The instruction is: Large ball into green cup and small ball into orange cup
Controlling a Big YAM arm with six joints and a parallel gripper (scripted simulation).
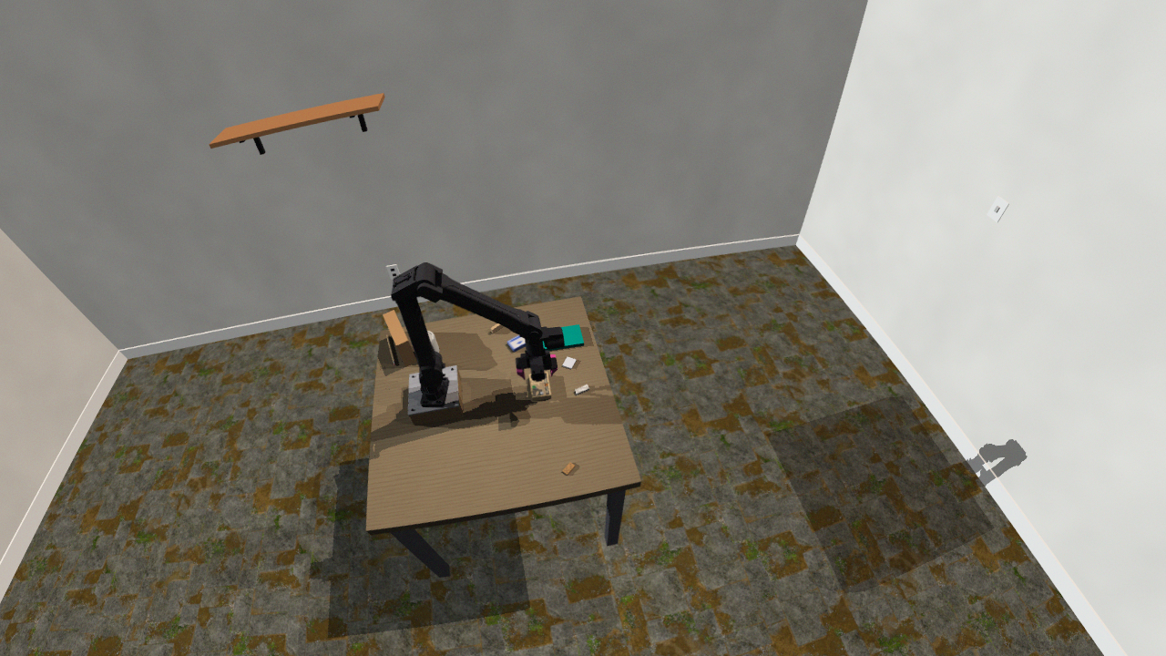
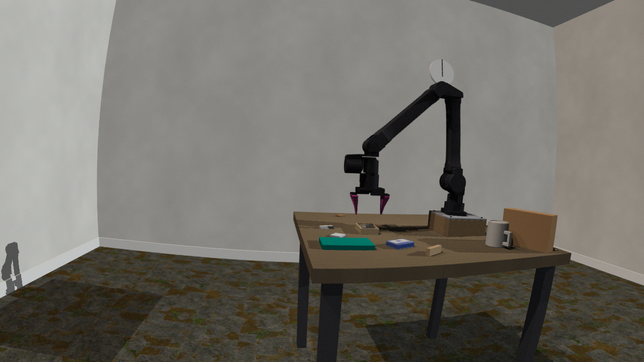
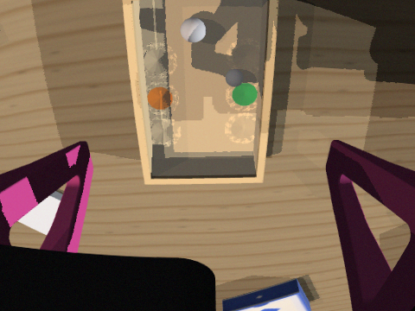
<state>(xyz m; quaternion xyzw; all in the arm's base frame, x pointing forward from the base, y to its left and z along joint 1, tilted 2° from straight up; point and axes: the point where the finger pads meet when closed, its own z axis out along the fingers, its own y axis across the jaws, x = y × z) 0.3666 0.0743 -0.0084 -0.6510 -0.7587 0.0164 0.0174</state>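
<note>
Right now my hand is 70 mm above the wooden puzzle. Also, from my hand: white mug: 460 mm behind, 190 mm to the left, 30 mm below; then wooden block: 310 mm to the left, 190 mm behind, 60 mm below; then teal flat block: 240 mm to the left, 80 mm ahead, 70 mm below.
</note>
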